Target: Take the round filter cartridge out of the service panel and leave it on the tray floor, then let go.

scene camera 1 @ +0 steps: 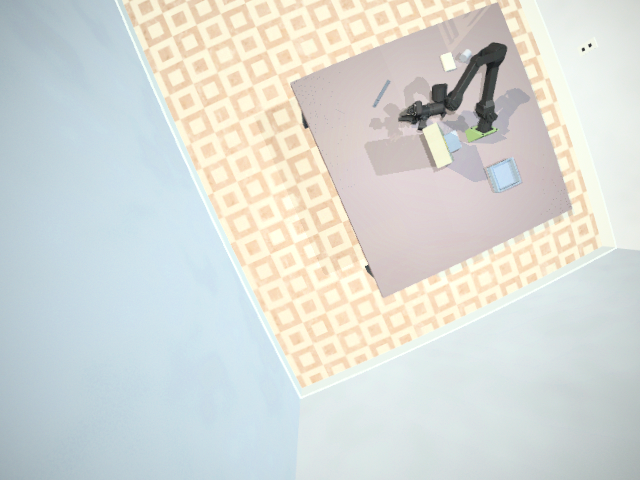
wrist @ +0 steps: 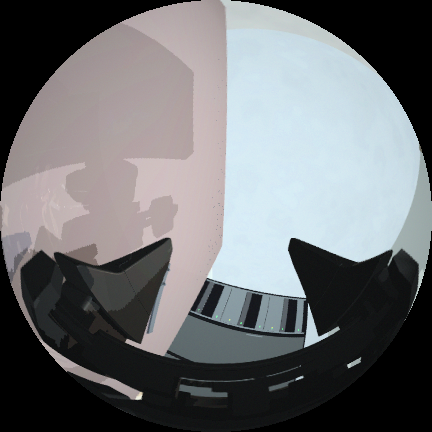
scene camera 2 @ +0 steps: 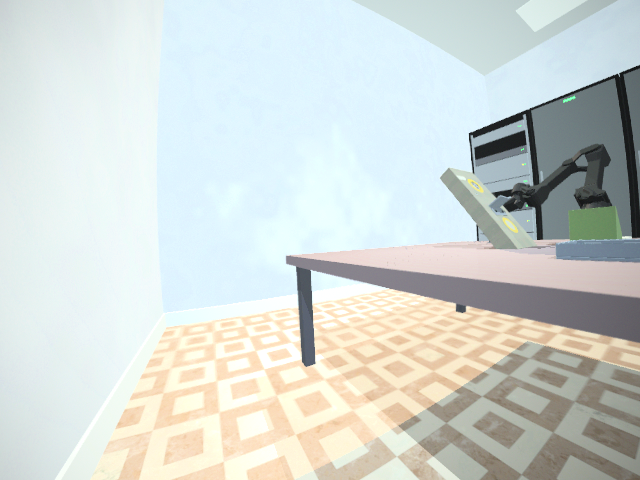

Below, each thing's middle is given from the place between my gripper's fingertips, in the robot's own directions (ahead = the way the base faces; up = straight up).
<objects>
Now: the square tray (scene camera 1: 503, 175) 500 mm behind my hand, 510 mm to the left of it and 120 mm below it.
</objects>
